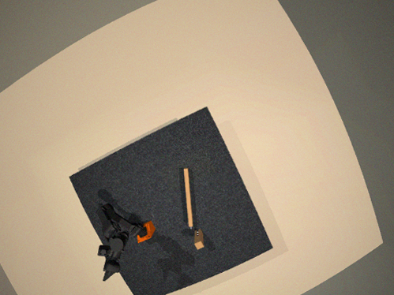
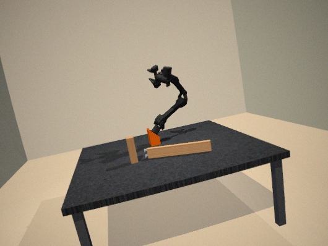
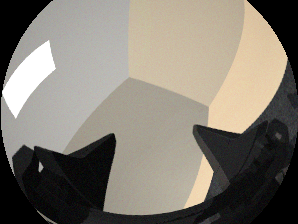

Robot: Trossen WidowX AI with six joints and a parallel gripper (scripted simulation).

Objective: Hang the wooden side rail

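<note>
The headboard post lies 490 mm below my gripper tip, 370 mm ahead of it and 270 mm to the right of it.
</note>
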